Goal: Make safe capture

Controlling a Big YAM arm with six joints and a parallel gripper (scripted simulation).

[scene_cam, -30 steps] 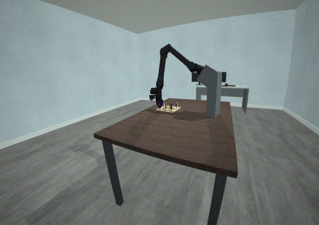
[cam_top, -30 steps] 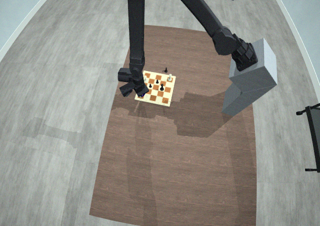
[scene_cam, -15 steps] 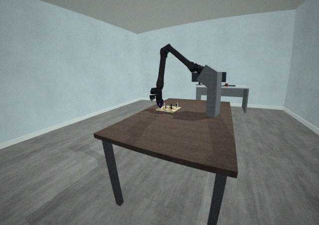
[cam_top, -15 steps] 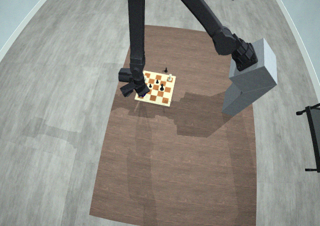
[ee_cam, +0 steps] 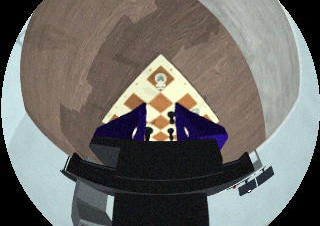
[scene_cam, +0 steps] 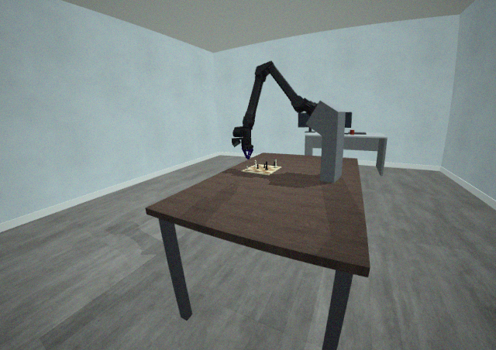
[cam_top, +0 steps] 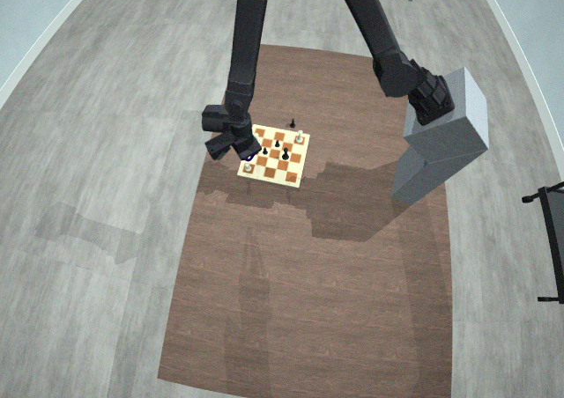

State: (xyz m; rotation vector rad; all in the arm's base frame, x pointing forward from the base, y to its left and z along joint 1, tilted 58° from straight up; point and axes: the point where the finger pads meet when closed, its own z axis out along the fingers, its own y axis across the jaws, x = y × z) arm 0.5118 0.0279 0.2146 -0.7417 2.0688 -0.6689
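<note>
Now: the chessboard 10 cm below my hand, 9 cm behind it and 5 cm to the right of it.
</note>
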